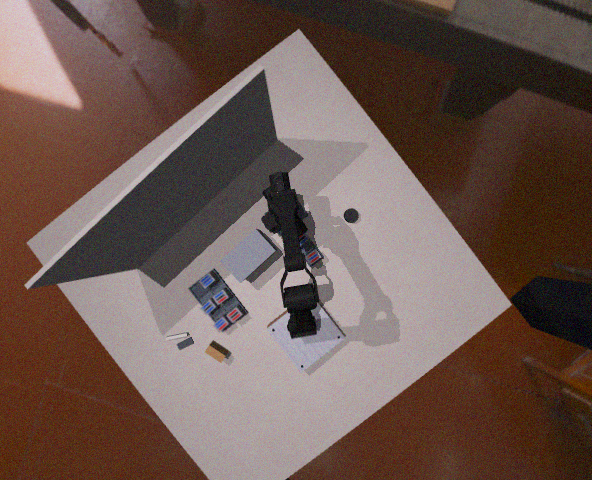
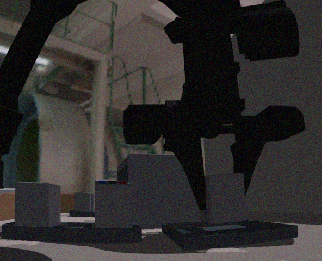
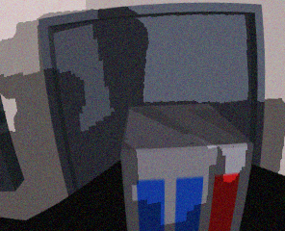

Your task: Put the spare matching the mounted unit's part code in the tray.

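Now: the dark tray 20 mm below my gripper tip. Round my gripper tip: grey wall panel (220 mm ahead, 200 mm to the left, 200 mm above); grey mounted unit (200 mm to the left, 40 mm behind, 20 mm above).
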